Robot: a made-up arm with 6 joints. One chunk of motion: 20 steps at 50 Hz.
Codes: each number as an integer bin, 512 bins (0 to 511) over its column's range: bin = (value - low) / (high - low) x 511, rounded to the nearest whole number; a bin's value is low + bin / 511 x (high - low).
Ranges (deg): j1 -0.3..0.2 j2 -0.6..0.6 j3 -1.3..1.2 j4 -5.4..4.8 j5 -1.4..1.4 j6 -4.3..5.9
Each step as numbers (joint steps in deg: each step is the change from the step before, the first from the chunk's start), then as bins.
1 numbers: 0.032 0.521 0.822 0.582 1.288 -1.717
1 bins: 339 477 434 300 491 129
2 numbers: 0.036 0.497 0.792 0.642 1.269 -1.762
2 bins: 343 467 428 303 487 127
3 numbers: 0.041 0.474 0.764 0.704 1.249 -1.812
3 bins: 349 457 422 306 483 125
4 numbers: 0.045 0.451 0.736 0.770 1.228 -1.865
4 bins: 353 448 416 309 480 122
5 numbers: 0.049 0.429 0.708 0.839 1.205 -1.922
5 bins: 357 438 410 313 475 119
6 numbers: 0.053 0.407 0.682 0.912 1.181 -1.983
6 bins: 361 429 405 316 471 116
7 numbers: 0.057 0.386 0.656 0.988 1.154 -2.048
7 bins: 365 420 400 320 466 113
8 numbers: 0.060 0.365 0.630 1.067 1.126 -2.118
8 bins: 368 411 394 324 461 109
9 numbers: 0.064 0.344 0.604 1.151 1.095 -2.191
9 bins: 372 402 389 328 455 106
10 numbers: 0.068 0.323 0.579 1.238 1.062 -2.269
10 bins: 376 393 384 333 449 102
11 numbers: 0.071 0.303 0.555 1.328 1.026 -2.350
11 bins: 379 385 379 337 443 98
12 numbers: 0.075 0.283 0.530 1.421 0.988 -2.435
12 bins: 383 376 374 342 436 93
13 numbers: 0.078 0.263 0.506 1.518 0.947 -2.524
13 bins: 386 367 369 347 428 89
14 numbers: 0.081 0.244 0.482 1.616 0.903 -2.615
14 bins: 389 359 364 351 420 84
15 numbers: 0.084 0.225 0.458 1.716 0.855 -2.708
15 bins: 392 351 359 356 412 80
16 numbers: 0.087 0.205 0.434 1.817 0.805 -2.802
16 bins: 396 343 354 362 402 75
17 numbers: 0.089 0.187 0.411 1.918 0.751 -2.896
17 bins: 398 335 350 367 393 70
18 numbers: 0.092 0.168 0.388 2.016 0.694 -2.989
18 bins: 401 327 345 372 382 66
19 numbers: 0.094 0.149 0.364 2.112 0.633 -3.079
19 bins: 403 319 340 376 371 61
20 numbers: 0.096 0.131 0.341 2.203 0.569 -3.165
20 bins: 405 311 335 381 359 57
